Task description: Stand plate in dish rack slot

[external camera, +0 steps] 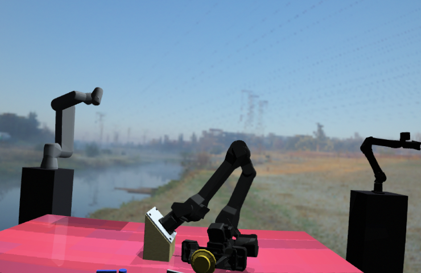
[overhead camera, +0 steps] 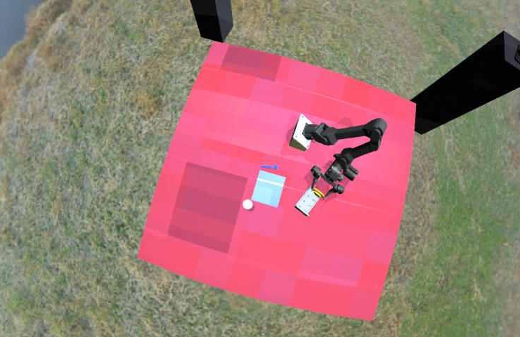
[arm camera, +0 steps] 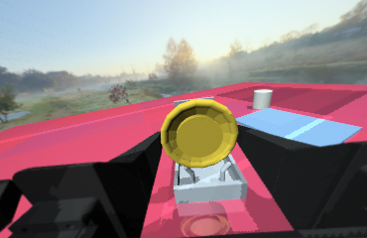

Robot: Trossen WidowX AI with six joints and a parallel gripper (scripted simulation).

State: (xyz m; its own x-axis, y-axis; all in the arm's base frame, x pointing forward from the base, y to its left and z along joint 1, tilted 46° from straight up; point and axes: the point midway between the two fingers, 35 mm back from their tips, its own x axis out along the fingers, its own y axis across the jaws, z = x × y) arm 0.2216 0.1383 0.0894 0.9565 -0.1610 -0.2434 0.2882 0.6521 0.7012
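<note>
Now: the dish rack 50 mm below my gripper tip, 40 mm ahead of it and 20 mm to the right of it. Also, from my gripper tip: mat: 220 mm to the right, 70 mm below, 50 mm ahead; blue spoon: 250 mm to the right, 70 mm below, 50 mm behind; yellow plate: 10 mm behind.
</note>
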